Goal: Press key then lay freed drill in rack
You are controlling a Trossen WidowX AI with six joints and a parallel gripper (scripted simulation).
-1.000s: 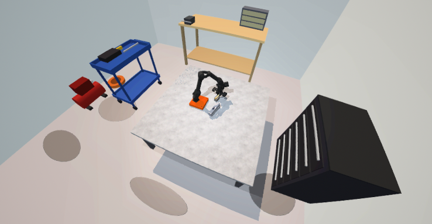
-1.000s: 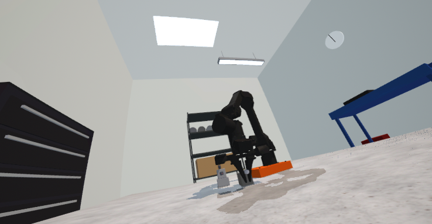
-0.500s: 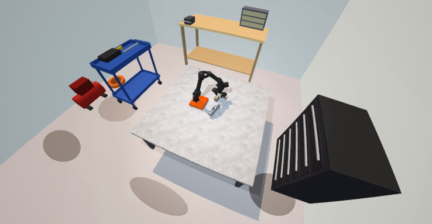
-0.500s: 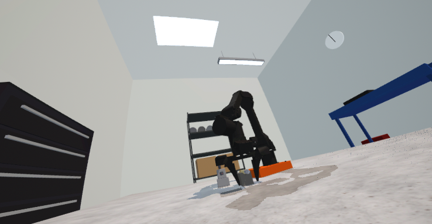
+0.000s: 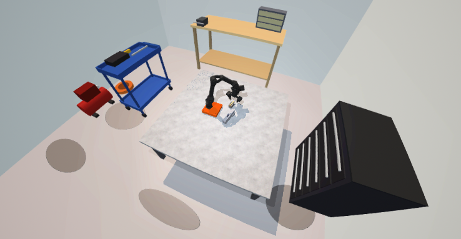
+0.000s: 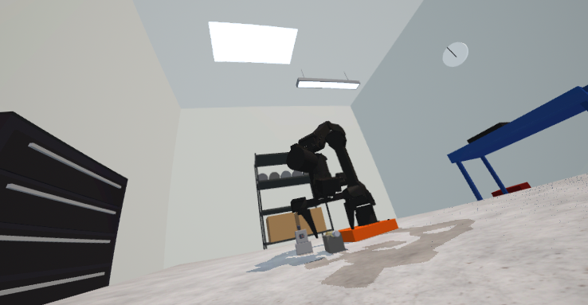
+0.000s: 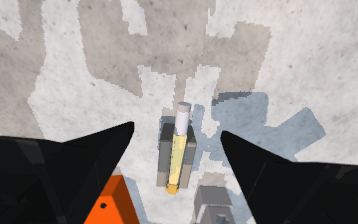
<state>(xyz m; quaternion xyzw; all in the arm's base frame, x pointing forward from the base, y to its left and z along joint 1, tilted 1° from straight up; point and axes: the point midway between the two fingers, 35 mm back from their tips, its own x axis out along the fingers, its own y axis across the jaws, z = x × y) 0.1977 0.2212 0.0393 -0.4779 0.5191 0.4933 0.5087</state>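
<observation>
My gripper tip is now 40 mm to the left of the drill. Also, from my gripper tip: dark key 60 mm ahead, 250 mm to the right, 10 mm above; then rack 50 mm to the right, 20 mm below.
</observation>
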